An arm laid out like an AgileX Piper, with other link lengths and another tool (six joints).
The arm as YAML. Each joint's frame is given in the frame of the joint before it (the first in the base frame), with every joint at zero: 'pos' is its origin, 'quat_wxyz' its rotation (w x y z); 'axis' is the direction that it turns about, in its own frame. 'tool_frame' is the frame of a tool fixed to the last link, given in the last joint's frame.
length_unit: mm
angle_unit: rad
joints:
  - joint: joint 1
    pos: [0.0, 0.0, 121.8]
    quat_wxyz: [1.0, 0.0, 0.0, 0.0]
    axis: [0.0, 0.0, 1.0]
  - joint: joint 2
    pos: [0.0, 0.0, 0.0]
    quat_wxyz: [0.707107, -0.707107, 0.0, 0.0]
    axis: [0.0, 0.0, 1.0]
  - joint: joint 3
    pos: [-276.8, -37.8, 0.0]
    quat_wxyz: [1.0, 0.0, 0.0, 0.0]
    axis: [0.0, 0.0, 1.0]
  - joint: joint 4
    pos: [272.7, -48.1, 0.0]
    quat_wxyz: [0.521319, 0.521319, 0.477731, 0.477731]
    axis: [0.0, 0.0, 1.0]
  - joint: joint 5
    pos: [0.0, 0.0, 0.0]
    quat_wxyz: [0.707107, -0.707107, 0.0, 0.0]
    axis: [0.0, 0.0, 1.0]
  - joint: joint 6
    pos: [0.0, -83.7, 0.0]
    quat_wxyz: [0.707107, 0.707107, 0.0, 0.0]
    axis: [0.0, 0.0, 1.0]
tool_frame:
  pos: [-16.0, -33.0, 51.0]
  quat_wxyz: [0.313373, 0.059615, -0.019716, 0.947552]
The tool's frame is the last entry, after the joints.
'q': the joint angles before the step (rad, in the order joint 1, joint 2, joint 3, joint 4, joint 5, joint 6). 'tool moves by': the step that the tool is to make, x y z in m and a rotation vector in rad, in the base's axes. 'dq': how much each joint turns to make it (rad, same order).
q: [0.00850 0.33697 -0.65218 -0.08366 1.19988 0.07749]
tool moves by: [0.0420 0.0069 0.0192 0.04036 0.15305 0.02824]
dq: [-0.00042 0.26940 -0.16555 0.05446 0.04809 -0.01632]
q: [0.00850 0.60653 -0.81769 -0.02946 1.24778 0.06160]
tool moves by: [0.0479 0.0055 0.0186 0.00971 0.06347 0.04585]
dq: [0.00042 0.22291 -0.15988 0.03564 -0.00011 -0.04335]
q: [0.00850 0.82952 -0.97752 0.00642 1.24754 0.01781]
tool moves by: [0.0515 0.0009 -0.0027 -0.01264 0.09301 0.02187]
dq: [0.00012 0.22015 -0.12690 0.00035 0.00002 -0.02487]
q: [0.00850 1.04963 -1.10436 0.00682 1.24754 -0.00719]
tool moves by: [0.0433 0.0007 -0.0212 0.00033 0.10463 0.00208]
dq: [0.00021 0.18832 -0.08177 0.00199 -0.00191 -0.00187]
